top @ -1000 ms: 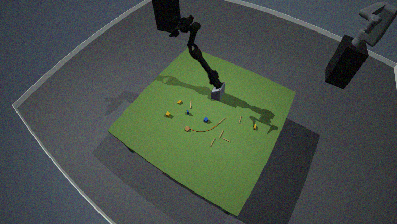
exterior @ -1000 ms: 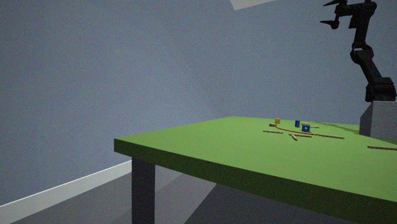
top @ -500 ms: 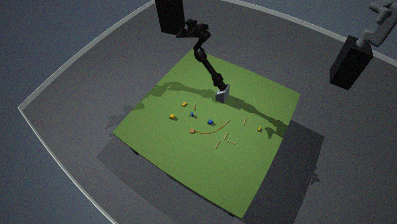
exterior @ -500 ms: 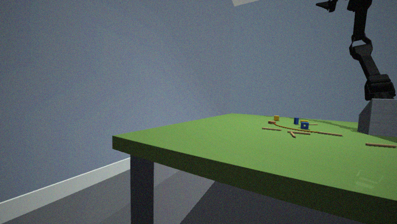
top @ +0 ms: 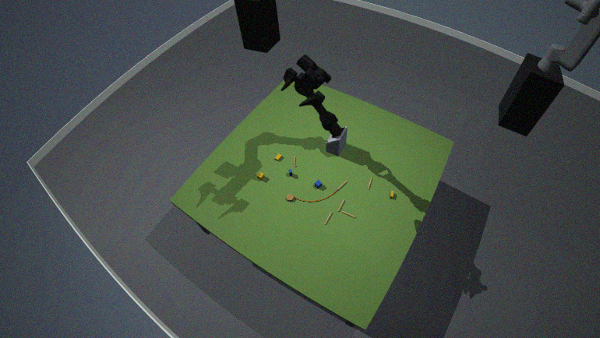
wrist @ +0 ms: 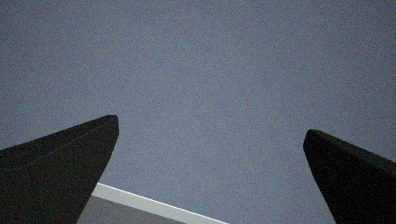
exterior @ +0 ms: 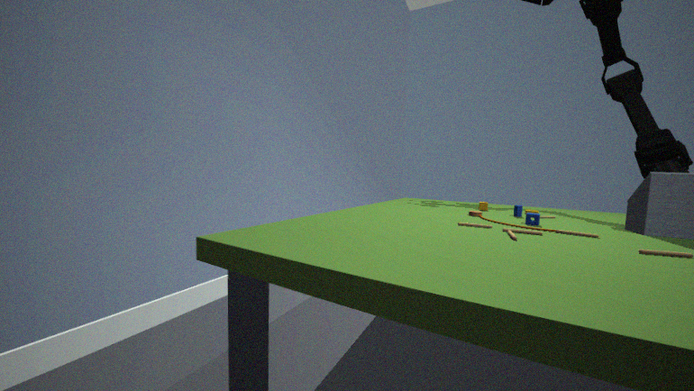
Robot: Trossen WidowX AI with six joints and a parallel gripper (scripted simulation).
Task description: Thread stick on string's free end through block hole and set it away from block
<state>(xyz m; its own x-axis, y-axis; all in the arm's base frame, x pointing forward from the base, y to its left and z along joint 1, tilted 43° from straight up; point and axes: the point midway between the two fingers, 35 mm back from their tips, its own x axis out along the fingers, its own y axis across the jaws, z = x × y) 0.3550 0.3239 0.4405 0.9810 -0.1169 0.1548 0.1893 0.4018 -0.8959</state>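
Right now my gripper tip is 68 cm above the thin wooden stick, 19 cm to the right of it and 11 cm past it. Round my gripper tip: round wooden button (68 cm below, 7 cm ahead, 3 cm to the right).
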